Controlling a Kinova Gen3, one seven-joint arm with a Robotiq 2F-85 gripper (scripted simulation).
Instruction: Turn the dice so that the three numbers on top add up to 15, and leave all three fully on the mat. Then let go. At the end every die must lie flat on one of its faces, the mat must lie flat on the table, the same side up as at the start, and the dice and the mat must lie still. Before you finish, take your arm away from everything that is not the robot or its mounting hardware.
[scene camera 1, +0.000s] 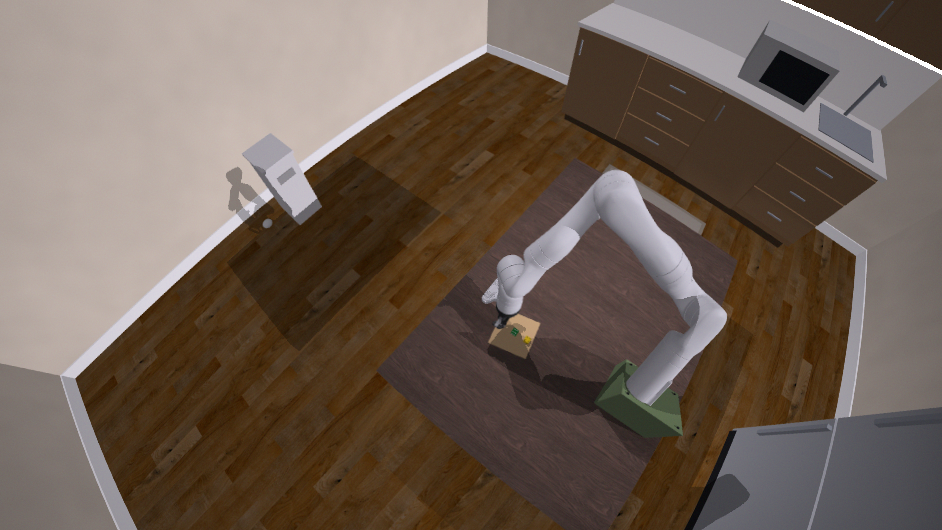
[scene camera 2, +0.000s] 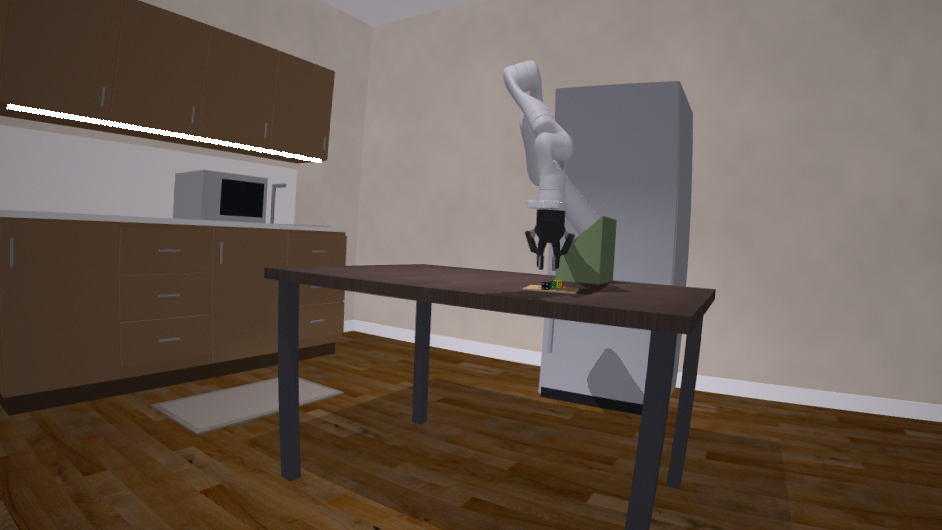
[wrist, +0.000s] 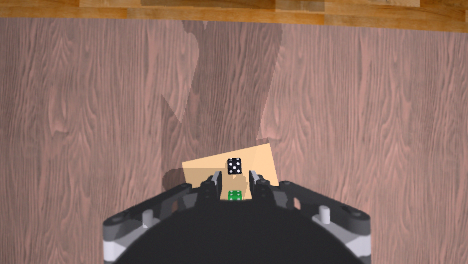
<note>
The pictures show: the gripper and a tan mat.
The gripper shows as well in the wrist view.
</note>
